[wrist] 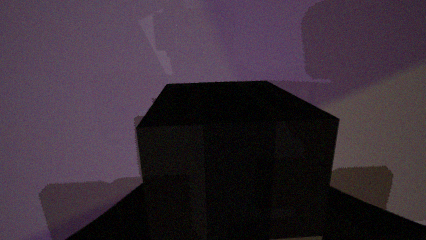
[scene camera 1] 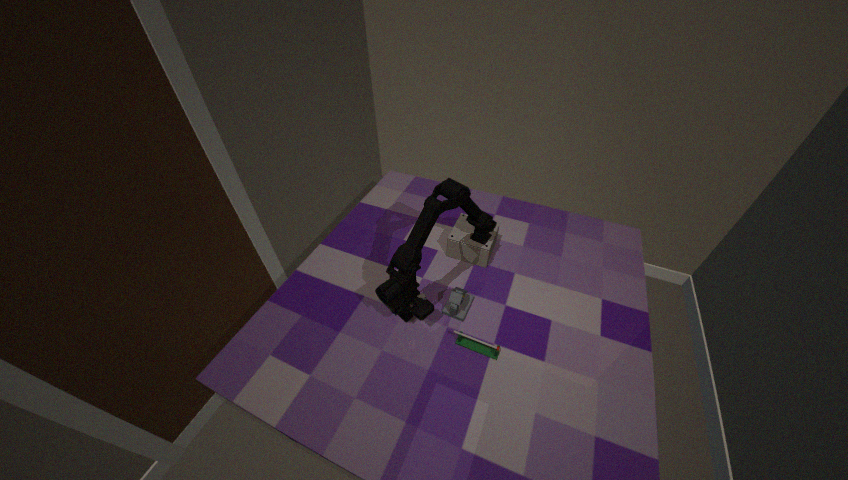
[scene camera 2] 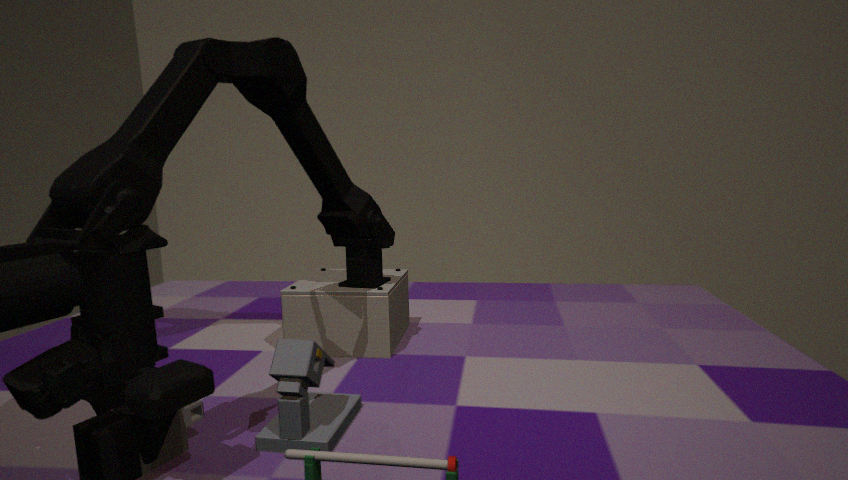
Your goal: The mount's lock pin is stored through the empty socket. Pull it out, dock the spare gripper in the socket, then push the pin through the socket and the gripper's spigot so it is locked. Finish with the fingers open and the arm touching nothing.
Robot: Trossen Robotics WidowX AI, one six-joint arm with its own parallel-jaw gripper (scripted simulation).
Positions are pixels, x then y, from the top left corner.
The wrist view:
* my gripper: 220,174
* spare gripper: 215,153, held by my gripper
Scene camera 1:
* my gripper: 410,310
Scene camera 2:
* my gripper: 136,455
